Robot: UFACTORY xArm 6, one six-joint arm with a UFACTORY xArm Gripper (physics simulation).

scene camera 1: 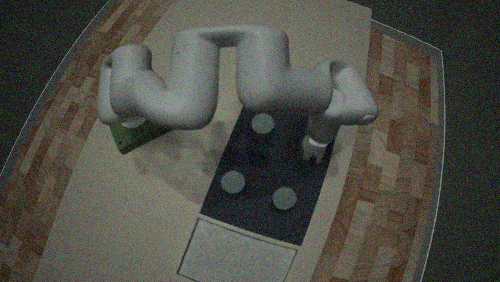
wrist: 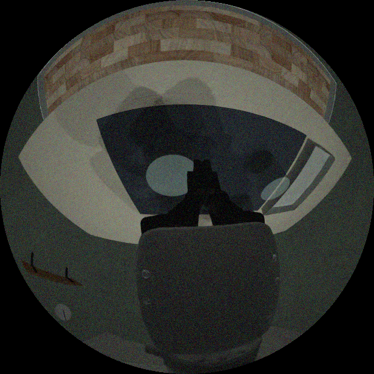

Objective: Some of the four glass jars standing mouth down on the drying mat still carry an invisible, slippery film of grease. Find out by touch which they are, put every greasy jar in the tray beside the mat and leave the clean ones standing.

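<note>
Three pale round jars, a rear one [scene camera 1: 263, 123], a left front one [scene camera 1: 233, 181] and a right front one [scene camera 1: 284, 198] [wrist: 276, 189], stand mouth down on the dark drying mat [scene camera 1: 255, 210] [wrist: 230, 135]. A fourth jar [wrist: 170, 175] shows large left of the fingers in the wrist view; in the scene view the gripper and wrist mostly hide it. My gripper [scene camera 1: 313, 159] [wrist: 199, 168] is shut with nothing between the fingers. Its fingers overlap that jar's right edge in the wrist view; whether they touch it, I cannot tell. The pale tray [scene camera 1: 237, 252] [wrist: 312, 172] holds no jar.
The tray lies beside the mat's front end. A green block [scene camera 1: 132, 139] lies under the arm's base at the left. The arm spans above the rear of the table [scene camera 1: 115, 210]. Wooden floor [scene camera 1: 395, 200] [wrist: 195, 45] lies past the table's edge. The picture is dark and grainy.
</note>
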